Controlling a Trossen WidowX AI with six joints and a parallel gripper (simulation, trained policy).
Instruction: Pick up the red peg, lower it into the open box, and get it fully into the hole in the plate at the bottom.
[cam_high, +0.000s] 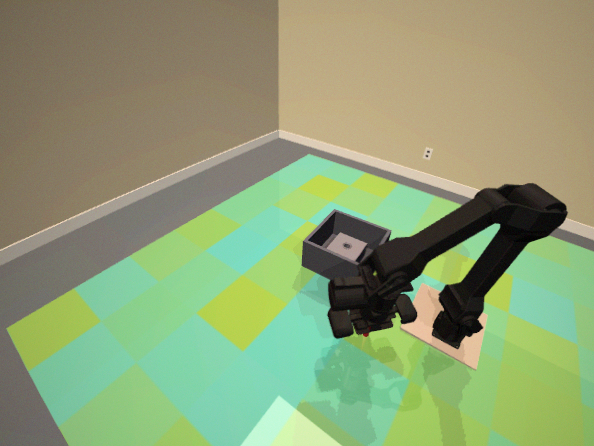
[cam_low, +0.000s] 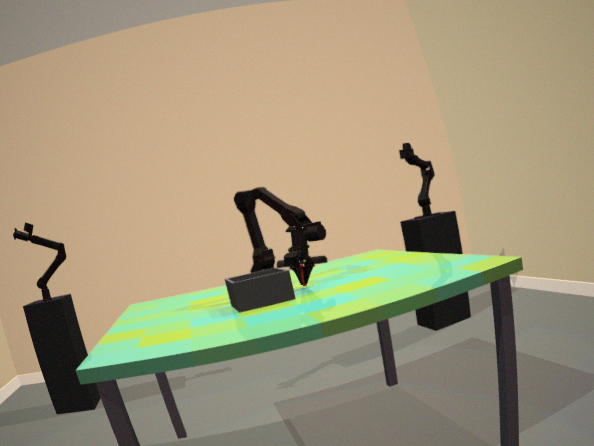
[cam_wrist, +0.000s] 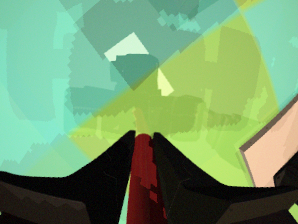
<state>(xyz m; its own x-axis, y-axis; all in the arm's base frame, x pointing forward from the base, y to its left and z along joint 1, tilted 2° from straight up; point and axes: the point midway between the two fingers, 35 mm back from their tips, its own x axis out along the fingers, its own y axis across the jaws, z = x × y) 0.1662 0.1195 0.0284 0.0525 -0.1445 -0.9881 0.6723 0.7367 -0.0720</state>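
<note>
Now: the red peg 30 mm above my gripper tip and 10 mm to the left of it. Also, from my gripper tip: plate: 190 mm to the right, 160 mm ahead, 40 mm above; dark box: 190 mm to the right, 160 mm ahead, 20 mm above.
</note>
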